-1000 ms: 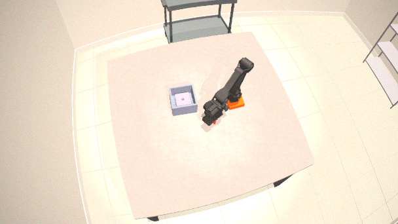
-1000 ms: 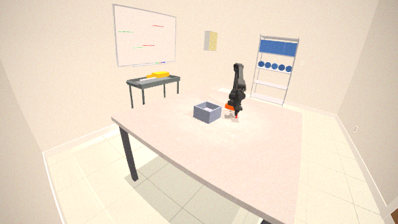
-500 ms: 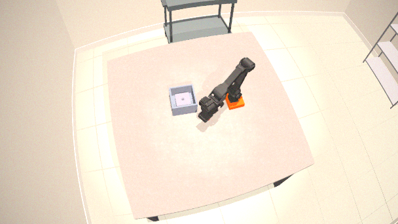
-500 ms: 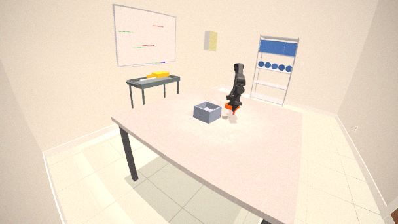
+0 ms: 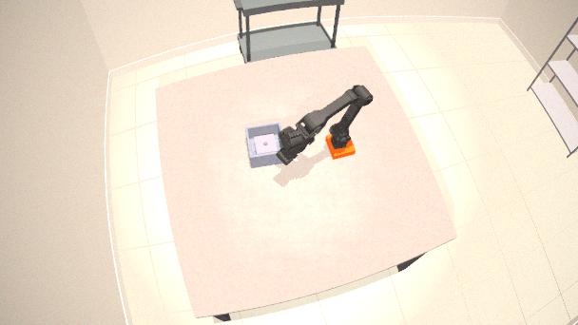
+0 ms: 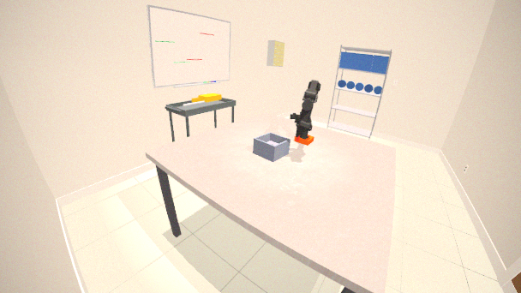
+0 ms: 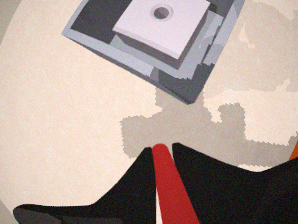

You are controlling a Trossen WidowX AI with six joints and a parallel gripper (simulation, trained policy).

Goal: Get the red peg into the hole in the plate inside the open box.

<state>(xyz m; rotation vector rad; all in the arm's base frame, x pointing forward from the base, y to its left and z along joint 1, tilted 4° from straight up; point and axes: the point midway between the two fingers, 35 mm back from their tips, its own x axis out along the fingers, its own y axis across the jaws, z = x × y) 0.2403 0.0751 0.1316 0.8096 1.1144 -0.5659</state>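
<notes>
Now: gripper tip 120 mm to the left of the grey box, 100 mm above it and 80 mm short of it. Round my gripper tip: red peg 20 mm above, 10 mm to the left, 10 mm behind.
</notes>
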